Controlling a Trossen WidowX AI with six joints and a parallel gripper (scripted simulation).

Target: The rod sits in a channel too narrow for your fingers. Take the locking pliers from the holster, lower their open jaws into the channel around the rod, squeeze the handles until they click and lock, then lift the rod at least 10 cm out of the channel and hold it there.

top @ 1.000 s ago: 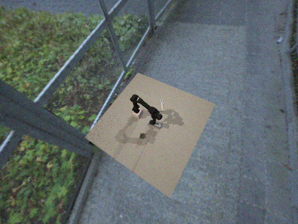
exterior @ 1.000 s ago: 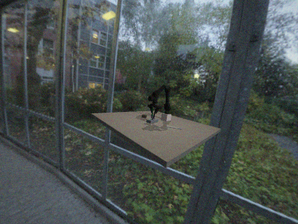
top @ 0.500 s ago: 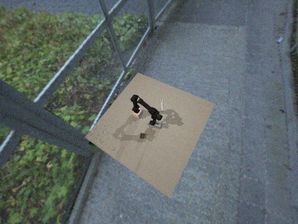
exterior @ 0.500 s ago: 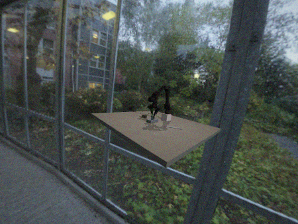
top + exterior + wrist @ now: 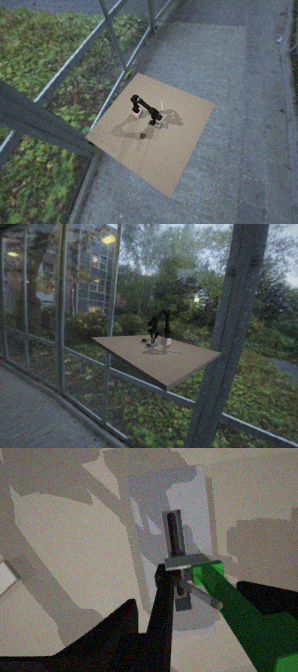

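Right now my gripper tip is 9 cm above the grey block. Round my gripper tip: white bar: 8 cm behind, 31 cm to the left, 10 cm below; then dark holster: 6 cm behind, 23 cm to the right, 9 cm below; then dark rod: 1 cm to the right, 9 cm below.
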